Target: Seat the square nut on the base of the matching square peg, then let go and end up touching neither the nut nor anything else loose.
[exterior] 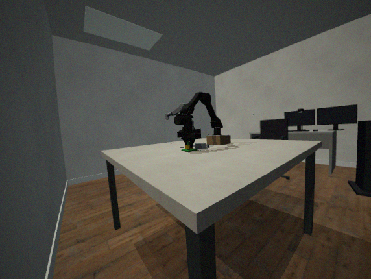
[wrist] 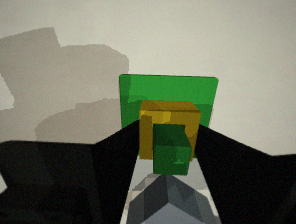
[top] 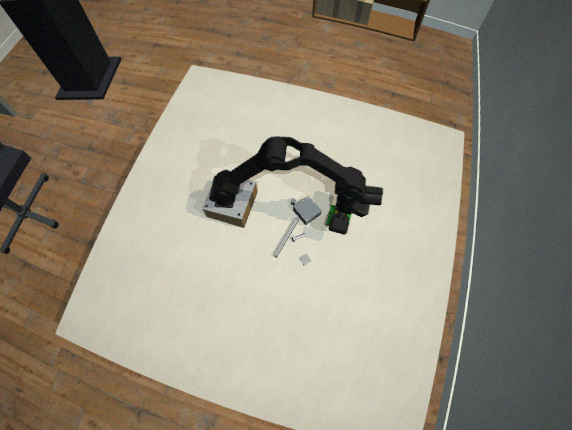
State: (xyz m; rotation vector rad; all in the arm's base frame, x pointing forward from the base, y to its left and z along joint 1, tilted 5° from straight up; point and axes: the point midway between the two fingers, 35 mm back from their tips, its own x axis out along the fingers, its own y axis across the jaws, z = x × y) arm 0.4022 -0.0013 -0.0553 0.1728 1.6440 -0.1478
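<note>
My gripper is now 12 cm past the grey block, 1 cm to the right of it and 4 cm above it. Round my hand: long grey bar (18 cm behind, 9 cm to the right, 5 cm below).
</note>
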